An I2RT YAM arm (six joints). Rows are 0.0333 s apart.
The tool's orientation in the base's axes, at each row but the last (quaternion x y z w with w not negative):
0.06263, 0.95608, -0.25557, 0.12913
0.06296, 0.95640, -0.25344, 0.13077
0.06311, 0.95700, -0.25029, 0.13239
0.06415, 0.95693, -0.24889, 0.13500
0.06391, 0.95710, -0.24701, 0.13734
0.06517, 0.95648, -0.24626, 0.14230
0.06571, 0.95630, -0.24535, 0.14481
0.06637, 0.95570, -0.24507, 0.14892
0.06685, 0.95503, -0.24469, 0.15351
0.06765, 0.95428, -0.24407, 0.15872
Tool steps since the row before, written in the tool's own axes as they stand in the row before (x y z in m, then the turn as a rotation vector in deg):
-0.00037, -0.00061, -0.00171, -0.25, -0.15, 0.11
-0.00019, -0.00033, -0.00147, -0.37, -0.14, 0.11
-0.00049, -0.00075, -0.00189, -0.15, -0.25, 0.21
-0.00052, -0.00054, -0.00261, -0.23, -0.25, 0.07
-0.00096, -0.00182, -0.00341, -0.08, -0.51, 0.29
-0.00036, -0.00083, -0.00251, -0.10, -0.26, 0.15
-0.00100, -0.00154, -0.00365, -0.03, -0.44, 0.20
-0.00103, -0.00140, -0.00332, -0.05, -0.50, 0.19
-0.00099, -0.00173, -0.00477, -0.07, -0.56, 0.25
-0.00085, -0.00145, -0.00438, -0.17, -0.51, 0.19
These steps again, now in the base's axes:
-0.00013, 0.00032, 0.00182, 0.24, -0.20, 0.05
-0.00020, 0.00044, 0.00144, 0.35, -0.20, 0.08
-0.00009, 0.00026, 0.00207, 0.14, -0.33, -0.02
-0.00020, 0.00079, 0.00259, 0.19, -0.26, 0.12
-0.00022, 0.00004, 0.00398, 0.05, -0.59, 0.01
-0.00042, 0.00049, 0.00259, 0.08, -0.31, 0.02
-0.00025, 0.00039, 0.00406, -0.01, -0.48, 0.04
-0.00014, 0.00035, 0.00373, 0.00, -0.53, 0.08
-0.00066, 0.00077, 0.00507, 0.02, -0.61, 0.06
-0.00068, 0.00083, 0.00457, 0.11, -0.55, 0.13

